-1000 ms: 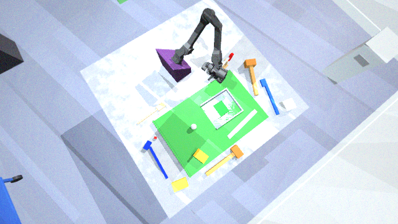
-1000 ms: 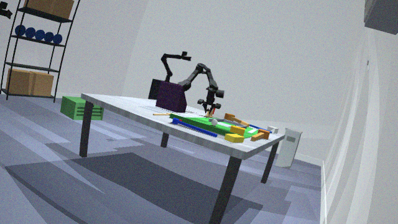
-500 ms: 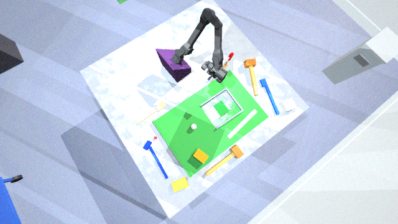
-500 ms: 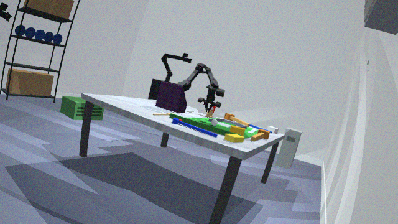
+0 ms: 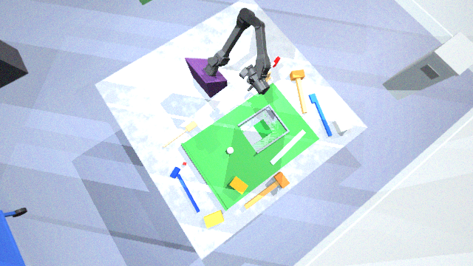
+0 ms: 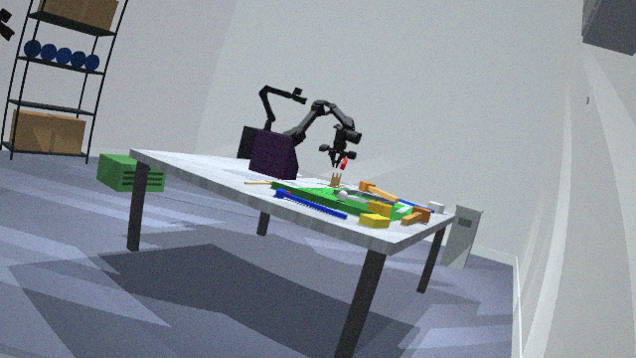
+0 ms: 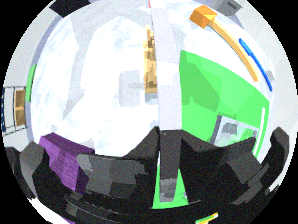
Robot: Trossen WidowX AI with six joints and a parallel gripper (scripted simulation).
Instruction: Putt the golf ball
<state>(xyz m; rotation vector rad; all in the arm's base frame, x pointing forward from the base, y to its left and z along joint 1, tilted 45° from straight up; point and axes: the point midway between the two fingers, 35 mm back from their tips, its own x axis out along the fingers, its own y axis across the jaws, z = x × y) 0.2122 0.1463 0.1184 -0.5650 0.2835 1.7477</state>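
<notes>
Now: the putter 2 cm behind my gripper tip, 8 cm to the left of it and 3 cm above it. From my gripper tip the other things lie so: green mat: 27 cm ahead, 21 cm to the right, 10 cm below; then white golf ball: 24 cm ahead, 35 cm to the right, 8 cm below; then white bar: 43 cm ahead, 3 cm to the right, 10 cm below.
</notes>
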